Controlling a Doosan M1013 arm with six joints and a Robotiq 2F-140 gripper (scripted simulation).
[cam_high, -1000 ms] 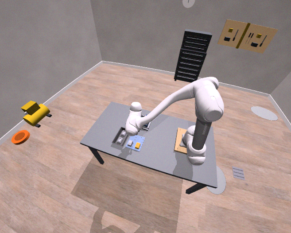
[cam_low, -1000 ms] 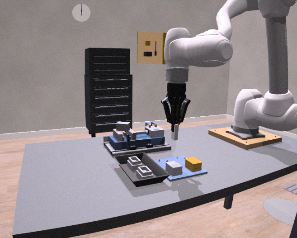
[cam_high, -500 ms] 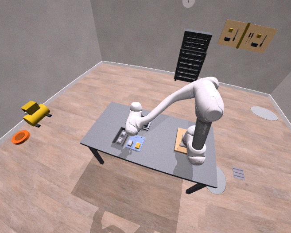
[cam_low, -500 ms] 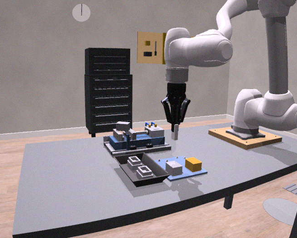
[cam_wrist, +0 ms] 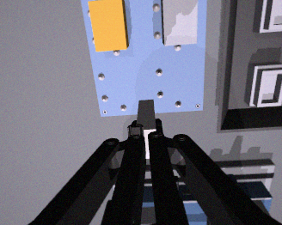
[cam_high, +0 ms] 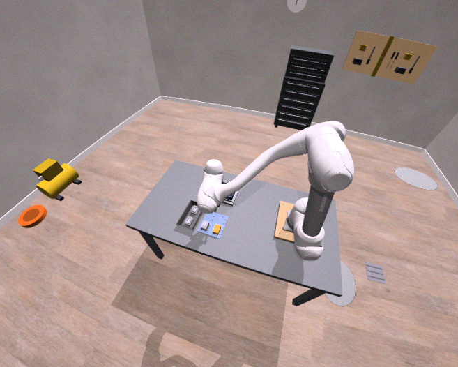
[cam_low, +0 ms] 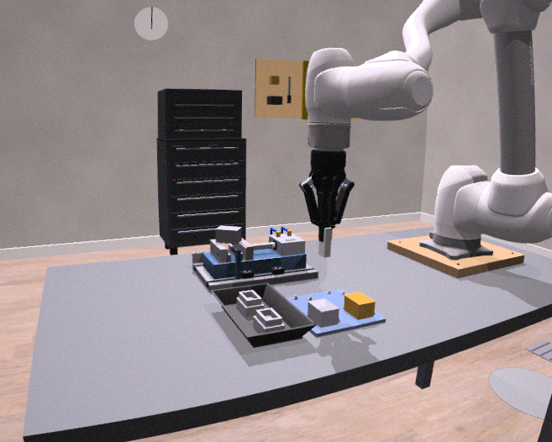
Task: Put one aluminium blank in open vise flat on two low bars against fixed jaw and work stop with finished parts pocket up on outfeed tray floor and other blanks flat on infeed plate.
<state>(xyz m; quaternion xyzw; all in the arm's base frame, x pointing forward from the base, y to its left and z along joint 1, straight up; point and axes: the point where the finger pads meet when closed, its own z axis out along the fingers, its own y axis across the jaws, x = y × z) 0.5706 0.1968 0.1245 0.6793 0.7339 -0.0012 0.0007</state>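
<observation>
My hand is 200 mm to the left of the dark work stop rod, 160 mm short of it and 60 mm above it. Round my hand: piston rod (250 mm to the right, 80 mm below, 70 mm ahead); then infeed plate (150 mm below, 40 mm to the left); then brass blank (130 mm below, 80 mm to the left, 50 mm behind).
</observation>
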